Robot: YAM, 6 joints.
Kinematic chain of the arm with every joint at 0, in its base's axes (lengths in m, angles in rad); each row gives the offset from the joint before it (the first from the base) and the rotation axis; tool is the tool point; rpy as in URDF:
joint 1: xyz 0 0 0.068 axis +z
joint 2: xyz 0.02 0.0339 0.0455 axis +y
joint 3: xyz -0.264 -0.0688 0 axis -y
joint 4: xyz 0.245 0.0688 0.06 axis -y
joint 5: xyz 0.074 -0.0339 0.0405 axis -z
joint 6: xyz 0.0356 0 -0.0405 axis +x
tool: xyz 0 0 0 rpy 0 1.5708 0
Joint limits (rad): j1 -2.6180..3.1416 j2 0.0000..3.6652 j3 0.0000..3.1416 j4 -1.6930..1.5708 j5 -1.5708..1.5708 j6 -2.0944..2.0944
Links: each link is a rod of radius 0.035 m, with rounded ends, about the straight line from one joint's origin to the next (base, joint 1, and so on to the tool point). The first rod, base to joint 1, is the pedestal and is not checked.
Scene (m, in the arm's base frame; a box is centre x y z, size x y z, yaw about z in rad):
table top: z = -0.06
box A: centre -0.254 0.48 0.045 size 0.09 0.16 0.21 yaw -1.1
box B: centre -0.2 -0.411 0.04 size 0.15 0.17 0.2 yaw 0
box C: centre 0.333 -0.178 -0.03 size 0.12 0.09 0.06 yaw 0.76
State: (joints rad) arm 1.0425 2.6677 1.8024 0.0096 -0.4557 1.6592
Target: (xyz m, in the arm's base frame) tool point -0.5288 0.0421 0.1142
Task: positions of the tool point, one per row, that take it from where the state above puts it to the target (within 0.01 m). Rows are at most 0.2 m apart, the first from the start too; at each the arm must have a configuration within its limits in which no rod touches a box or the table.
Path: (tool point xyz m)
1: 0.1366 0.5285 0.0712
2: 0.0039 0.5539 0.1385
3: -0.1312 0.5372 0.2070
4: -0.2540 0.4800 0.2756
5: -0.3666 0.4036 0.2341
6: -0.4542 0.2990 0.1932
7: -0.5096 0.1751 0.1532
8: -0.5288 0.0421 0.1142

